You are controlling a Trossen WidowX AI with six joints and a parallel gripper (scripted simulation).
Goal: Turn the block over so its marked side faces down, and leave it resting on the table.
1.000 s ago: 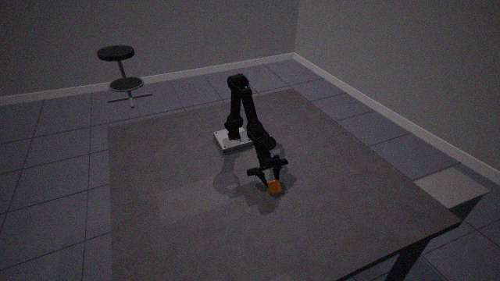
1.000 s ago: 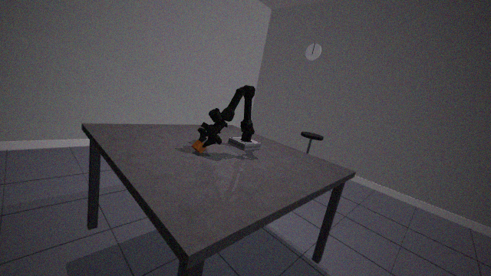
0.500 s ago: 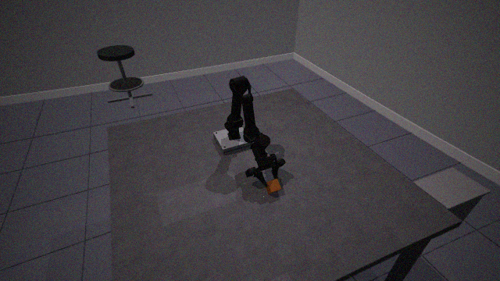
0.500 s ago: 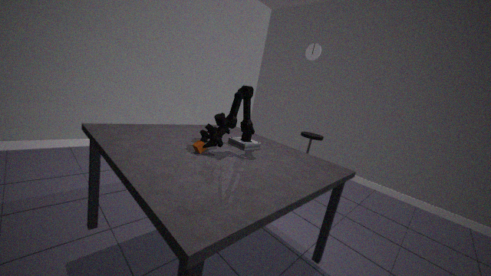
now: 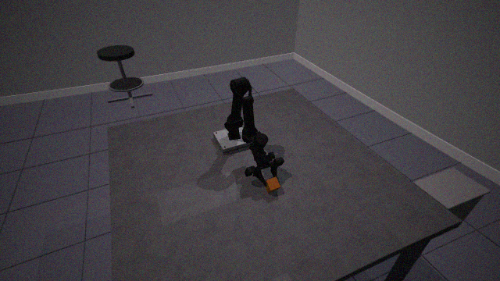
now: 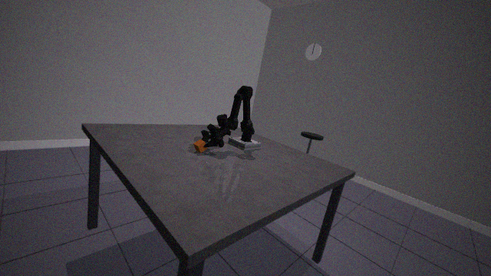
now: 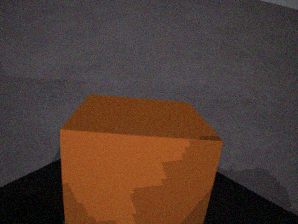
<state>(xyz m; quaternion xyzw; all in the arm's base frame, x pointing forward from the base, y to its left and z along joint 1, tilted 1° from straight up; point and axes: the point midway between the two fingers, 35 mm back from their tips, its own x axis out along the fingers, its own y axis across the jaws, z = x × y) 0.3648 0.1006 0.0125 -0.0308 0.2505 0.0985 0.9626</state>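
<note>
My gripper tip is now 10 mm above the orange block.
</note>
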